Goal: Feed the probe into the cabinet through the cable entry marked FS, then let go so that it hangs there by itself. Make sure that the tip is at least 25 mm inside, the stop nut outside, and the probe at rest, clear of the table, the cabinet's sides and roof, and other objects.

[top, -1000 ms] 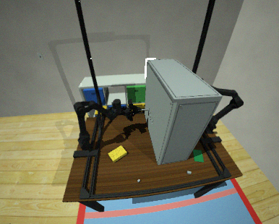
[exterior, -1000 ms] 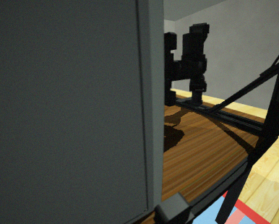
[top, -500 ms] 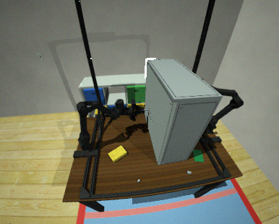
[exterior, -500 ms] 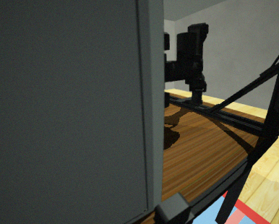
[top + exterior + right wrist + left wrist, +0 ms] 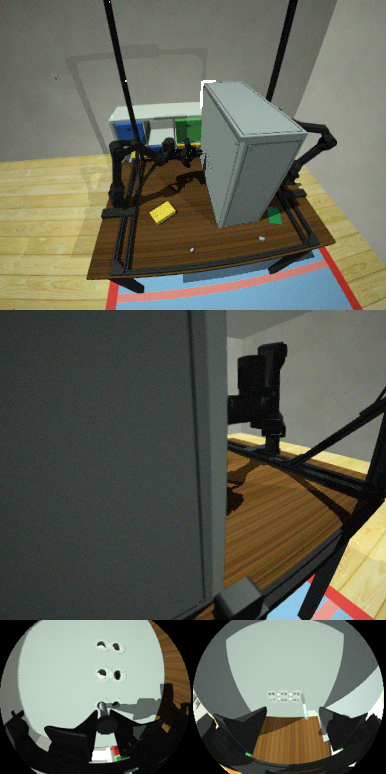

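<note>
My right hand is 100 mm to the right of the probe and 10 mm short of it.
</note>
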